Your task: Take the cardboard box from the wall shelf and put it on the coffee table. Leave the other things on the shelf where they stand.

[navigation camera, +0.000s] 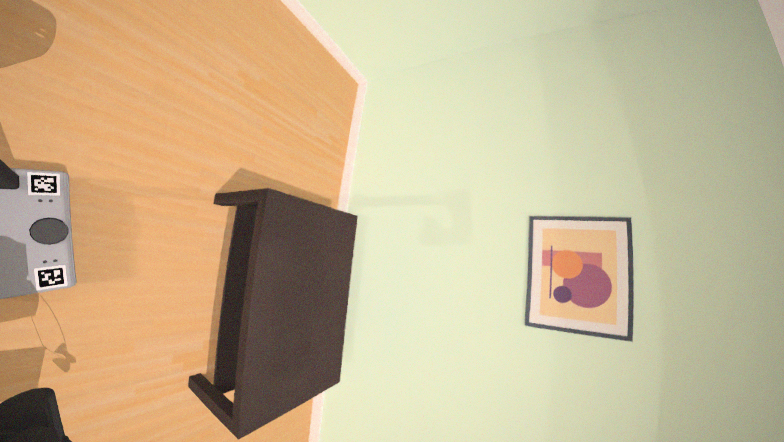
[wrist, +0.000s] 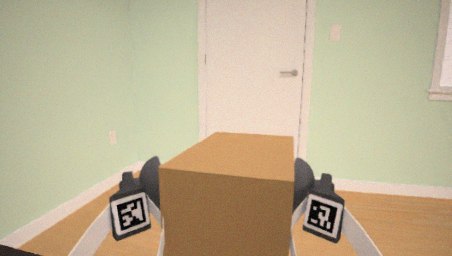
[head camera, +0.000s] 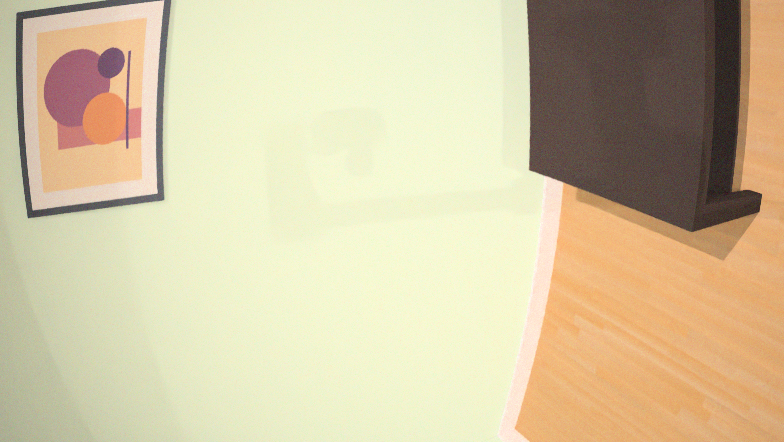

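Note:
A framed picture (head camera: 90, 88) appears also in the navigation camera view (navigation camera: 580, 269), as does a dark brown coffee table (head camera: 643, 110), there at (navigation camera: 280, 342). A white door (wrist: 254, 71) and a cardboard box (wrist: 230, 186) are visible; the box is out of frame in the head camera view, and it is out of frame in the navigation camera view. The gripper is at (wrist: 226, 176).

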